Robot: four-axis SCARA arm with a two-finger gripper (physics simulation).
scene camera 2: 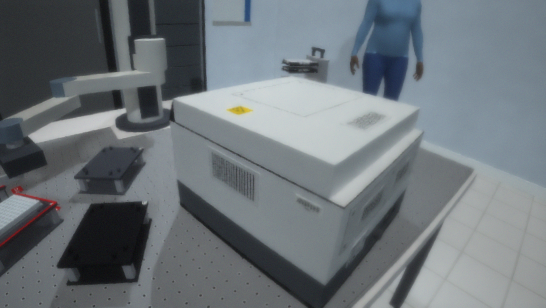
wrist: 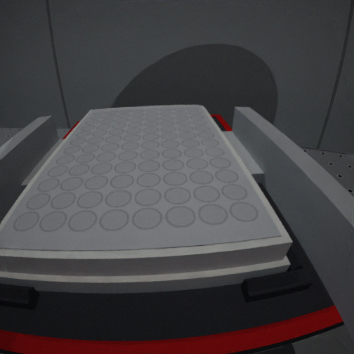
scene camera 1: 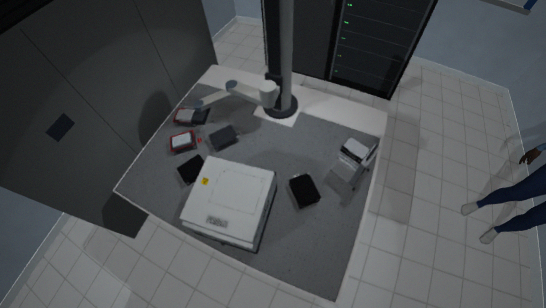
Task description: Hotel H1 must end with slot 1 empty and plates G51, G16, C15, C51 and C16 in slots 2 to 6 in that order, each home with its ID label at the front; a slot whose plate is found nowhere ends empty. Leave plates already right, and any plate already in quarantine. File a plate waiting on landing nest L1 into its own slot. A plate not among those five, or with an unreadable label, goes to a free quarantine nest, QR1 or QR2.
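Where they show: gripper, fingertip midpoint: (scene camera 1: 182, 113); arm's base, link origin: (scene camera 2: 146, 121) (scene camera 1: 280, 105).
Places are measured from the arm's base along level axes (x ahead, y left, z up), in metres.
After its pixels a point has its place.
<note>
A white plate with round wells (scene camera 1: 184, 115) {x 0.380, y -0.556, z 0.078 m} (wrist: 145, 180) is between the fingers of my gripper (wrist: 143, 125), which is shut on it. The plate is level and low over a red-edged nest (wrist: 175, 336) at the table's far left corner; whether it rests on it is hard to tell. No ID label shows on its near face. A second red-edged nest (scene camera 1: 172, 145) (scene camera 2: 54, 204) beside it holds another white plate (scene camera 1: 183, 140) {x 0.556, y -0.435, z 0.077 m} (scene camera 2: 17, 212) {x 0.564, y -0.425, z 0.077 m}. The hotel (scene camera 1: 345, 171) {x 0.345, y 0.562, z 0.020 m}, at the table's right side, has a white plate (scene camera 1: 356, 148) {x 0.330, y 0.561, z 0.253 m} at its top; slot numbers and labels are not readable.
A big white instrument (scene camera 1: 230, 192) {x 0.785, y 0.091, z 0.266 m} (scene camera 2: 280, 145) {x 0.917, y -0.076, z 0.263 m} stands mid-table. Dark nests stand around it: one nearer the arm (scene camera 1: 223, 137) {x 0.430, y -0.206, z 0.063 m} (scene camera 2: 110, 162) {x 0.430, y -0.218, z 0.063 m}, one at its left (scene camera 1: 191, 170) {x 0.709, y -0.270, z 0.063 m} (scene camera 2: 107, 232) {x 0.702, y -0.279, z 0.063 m}, one at its right (scene camera 1: 304, 190) {x 0.565, y 0.380, z 0.063 m}. A dark cabinet wall (scene camera 1: 100, 75) rises behind the red nests. A person stands beyond the table.
</note>
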